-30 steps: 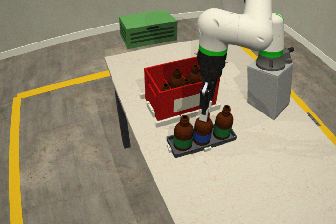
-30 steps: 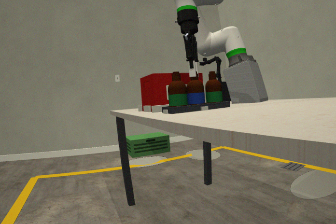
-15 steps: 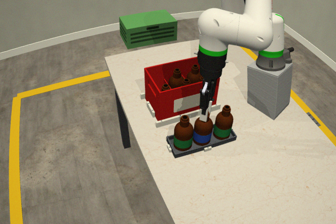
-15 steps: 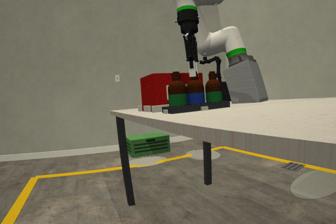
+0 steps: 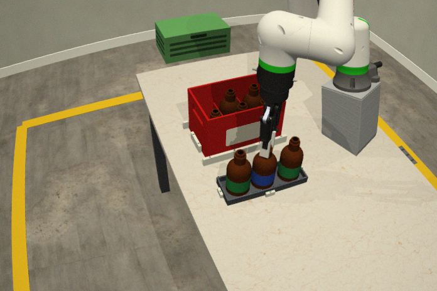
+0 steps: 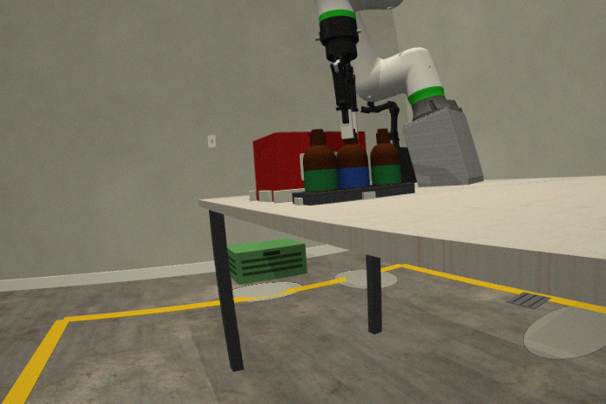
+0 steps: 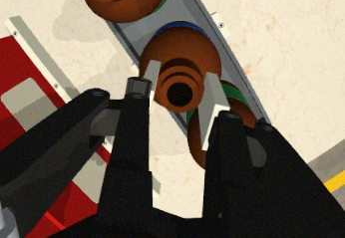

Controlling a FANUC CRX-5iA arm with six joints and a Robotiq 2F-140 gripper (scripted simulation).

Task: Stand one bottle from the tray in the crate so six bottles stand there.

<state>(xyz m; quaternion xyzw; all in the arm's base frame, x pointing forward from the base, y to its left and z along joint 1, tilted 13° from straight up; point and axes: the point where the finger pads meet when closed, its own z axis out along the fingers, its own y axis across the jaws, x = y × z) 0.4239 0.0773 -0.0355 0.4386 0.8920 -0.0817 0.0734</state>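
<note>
Right now my hand is 9 cm above the glass bottle. The rest, counted from my hand: grey tray: 16 cm below; then red crate: 24 cm to the right, 9 cm below, 3 cm behind.
</note>
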